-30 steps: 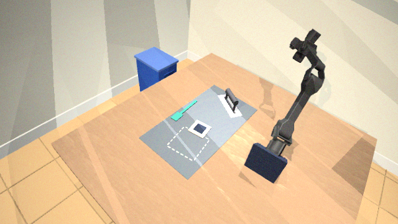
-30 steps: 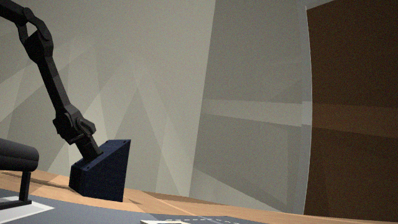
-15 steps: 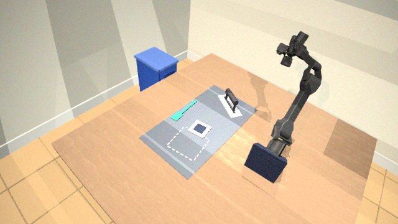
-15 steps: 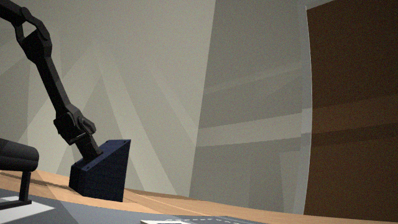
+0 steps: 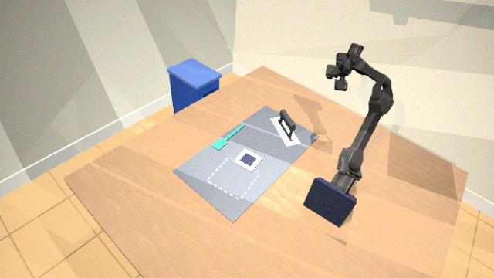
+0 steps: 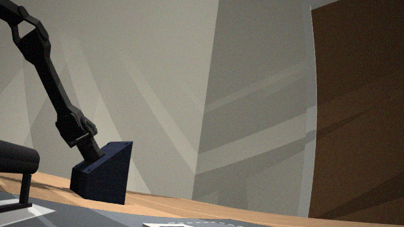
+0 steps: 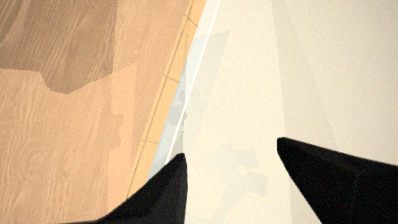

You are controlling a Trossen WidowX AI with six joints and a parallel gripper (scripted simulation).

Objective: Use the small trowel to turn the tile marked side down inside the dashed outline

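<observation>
My gripper tip is now 38 cm to the right of the small trowel and 15 cm above it. From my gripper tip the other things lie so: white tile 64 cm to the left, 19 cm below, 1 cm ahead; grey mat 59 cm to the left, 21 cm below, 3 cm ahead; teal flat tool 62 cm to the left, 19 cm below, 16 cm ahead.
</observation>
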